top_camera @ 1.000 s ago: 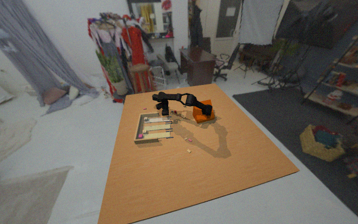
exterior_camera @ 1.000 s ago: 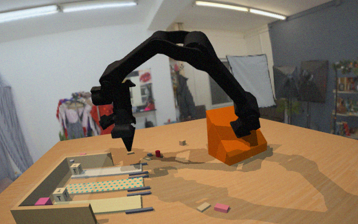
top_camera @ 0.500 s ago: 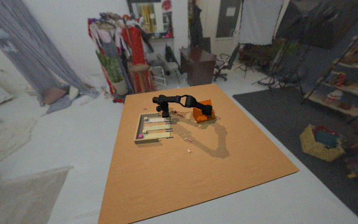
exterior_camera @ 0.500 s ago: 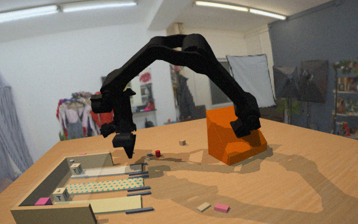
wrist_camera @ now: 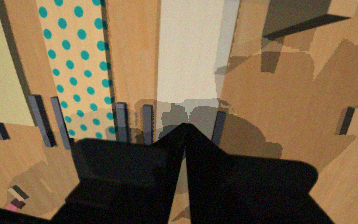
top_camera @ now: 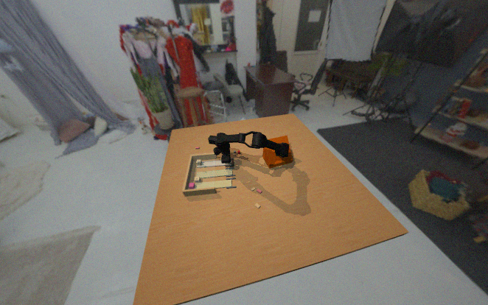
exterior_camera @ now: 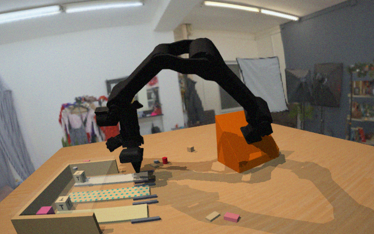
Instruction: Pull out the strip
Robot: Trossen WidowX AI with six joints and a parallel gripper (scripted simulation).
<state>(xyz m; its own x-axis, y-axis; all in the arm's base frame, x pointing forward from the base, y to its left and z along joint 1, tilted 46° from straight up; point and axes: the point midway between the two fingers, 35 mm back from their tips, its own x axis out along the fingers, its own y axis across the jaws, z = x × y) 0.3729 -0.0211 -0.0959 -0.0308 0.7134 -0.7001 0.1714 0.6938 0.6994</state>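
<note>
Right now the red cylinder is 110 mm behind my gripper tip, 80 mm to the right of it and 10 mm below it. The rest, counted from my gripper tip: grey cylinder: 80 mm behind, 100 mm to the right, 10 mm below.
</note>
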